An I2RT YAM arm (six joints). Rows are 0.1 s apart.
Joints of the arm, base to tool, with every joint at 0 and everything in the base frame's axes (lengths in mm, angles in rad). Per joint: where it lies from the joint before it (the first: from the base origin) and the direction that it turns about. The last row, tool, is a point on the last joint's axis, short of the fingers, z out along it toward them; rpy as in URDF.
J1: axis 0 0 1 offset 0 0 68
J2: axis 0 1 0 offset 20 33.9 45.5
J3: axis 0 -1 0 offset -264 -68.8 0
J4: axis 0 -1 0 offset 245 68.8 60
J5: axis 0 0 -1 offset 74 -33.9 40.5
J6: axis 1 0 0 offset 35.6 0 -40.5
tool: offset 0 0 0 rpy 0 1.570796 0
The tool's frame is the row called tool.
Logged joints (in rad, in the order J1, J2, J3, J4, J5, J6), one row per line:
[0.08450 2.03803 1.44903 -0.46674 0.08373 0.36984]
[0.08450 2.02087 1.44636 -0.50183 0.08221 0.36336]
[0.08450 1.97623 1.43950 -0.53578 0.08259 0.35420]
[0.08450 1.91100 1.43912 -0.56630 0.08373 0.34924]
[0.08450 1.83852 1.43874 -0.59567 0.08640 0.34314]
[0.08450 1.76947 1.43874 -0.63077 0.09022 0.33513]
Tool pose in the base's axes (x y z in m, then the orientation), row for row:
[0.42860 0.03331 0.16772 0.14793 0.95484 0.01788 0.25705]
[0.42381 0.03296 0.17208 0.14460 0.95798 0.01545 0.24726]
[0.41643 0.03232 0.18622 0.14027 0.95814 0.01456 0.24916]
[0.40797 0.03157 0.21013 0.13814 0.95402 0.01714 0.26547]
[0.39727 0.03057 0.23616 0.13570 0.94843 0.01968 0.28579]
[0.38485 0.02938 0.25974 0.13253 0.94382 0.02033 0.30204]
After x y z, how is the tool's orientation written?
As a quaternion, x y z w.
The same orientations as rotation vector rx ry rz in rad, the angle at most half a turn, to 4 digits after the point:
[0.4013 2.5903 0.0485]
[0.3943 2.6120 0.0421]
[0.3821 2.6098 0.0397]
[0.3731 2.5769 0.0463]
[0.3628 2.5356 0.0526]
[0.3514 2.5028 0.0539]

